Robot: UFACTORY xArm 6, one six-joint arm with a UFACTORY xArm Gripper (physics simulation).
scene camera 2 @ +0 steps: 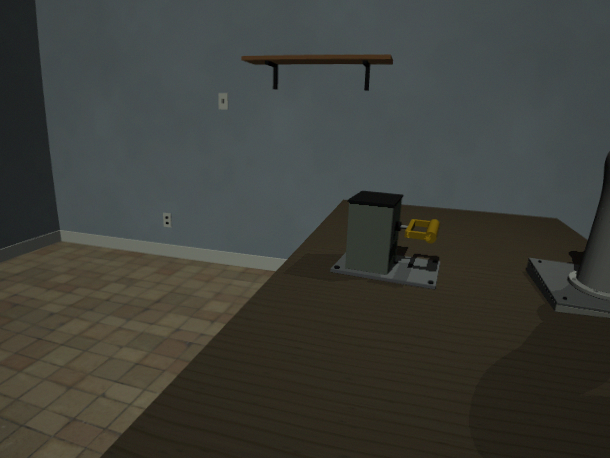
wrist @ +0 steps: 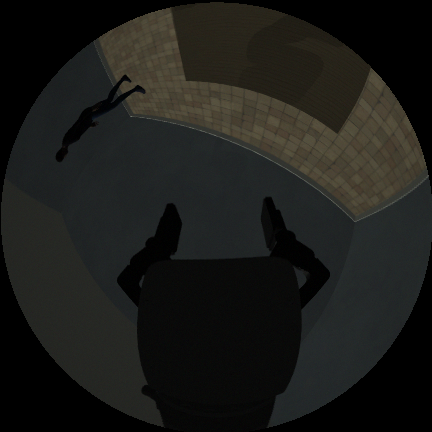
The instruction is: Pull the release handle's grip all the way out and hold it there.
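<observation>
The release handle's yellow grip (scene camera 2: pixel 433 231) is a bar on a yellow frame, at the right side of a grey-green box (scene camera 2: pixel 370 236) with a black top. A short thin rod joins the frame to the box. The box stands on a grey base plate (scene camera 2: pixel 410 279) on the table. The handle does not show in the wrist view. My gripper (wrist: pixel 219 209) is open and empty, its two dark fingers wide apart and pointing toward a wall, away from the table. It does not show in the scene view.
The arm's grey base (scene camera 2: pixel 597 250) stands on a plate (scene camera 2: pixel 542 285) right of the box. The wooden table (scene camera 2: pixel 350 360) (wrist: pixel 215 45) has a left edge above the tiled floor (scene camera 2: pixel 90 340) (wrist: pixel 270 120). A shelf (scene camera 2: pixel 320 59) hangs on the wall. A person (wrist: pixel 92 112) shows at the upper left of the wrist view.
</observation>
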